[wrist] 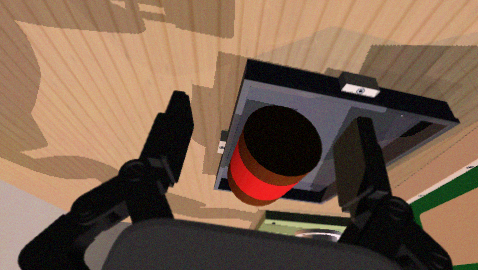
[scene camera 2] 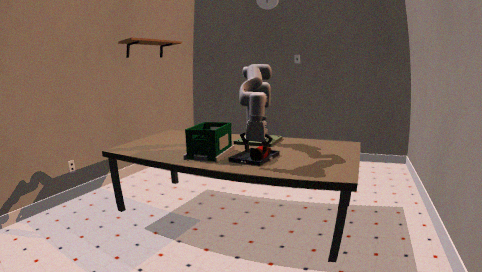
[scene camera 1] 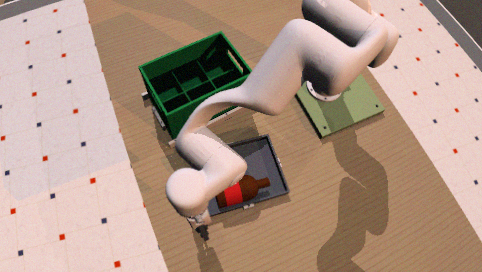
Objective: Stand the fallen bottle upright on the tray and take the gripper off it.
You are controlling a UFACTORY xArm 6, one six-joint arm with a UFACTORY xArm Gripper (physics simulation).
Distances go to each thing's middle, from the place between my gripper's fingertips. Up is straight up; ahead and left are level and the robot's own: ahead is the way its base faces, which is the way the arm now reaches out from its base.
I see the brown bottle (scene camera 1: 247, 188) 14 cm behind my hand, 4 cm below it and 1 cm to the right of it.
